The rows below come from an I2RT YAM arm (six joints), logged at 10 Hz.
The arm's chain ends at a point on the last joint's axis. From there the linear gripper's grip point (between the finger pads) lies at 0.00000 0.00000 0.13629 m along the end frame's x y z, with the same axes.
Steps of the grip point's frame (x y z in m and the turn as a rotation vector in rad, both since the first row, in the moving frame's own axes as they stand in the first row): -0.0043, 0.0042, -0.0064, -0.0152, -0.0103, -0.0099; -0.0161, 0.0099, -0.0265, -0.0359, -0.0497, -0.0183; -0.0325, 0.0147, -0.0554, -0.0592, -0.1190, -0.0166; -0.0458, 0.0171, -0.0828, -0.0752, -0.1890, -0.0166; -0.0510, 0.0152, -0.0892, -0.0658, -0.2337, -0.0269; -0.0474, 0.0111, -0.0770, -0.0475, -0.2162, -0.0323; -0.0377, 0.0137, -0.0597, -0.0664, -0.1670, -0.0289; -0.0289, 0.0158, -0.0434, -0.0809, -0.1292, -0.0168
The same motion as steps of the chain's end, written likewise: -0.0029, 0.0021, -0.0064, -0.0152, -0.0103, -0.0099; -0.0094, 0.0049, -0.0262, -0.0359, -0.0497, -0.0183; -0.0164, 0.0065, -0.0542, -0.0592, -0.1190, -0.0166; -0.0203, 0.0067, -0.0800, -0.0752, -0.1890, -0.0166; -0.0196, 0.0059, -0.0852, -0.0658, -0.2337, -0.0269; -0.0183, 0.0042, -0.0737, -0.0475, -0.2162, -0.0323; -0.0152, 0.0044, -0.0575, -0.0664, -0.1670, -0.0289; -0.0115, 0.0047, -0.0418, -0.0809, -0.1292, -0.0168
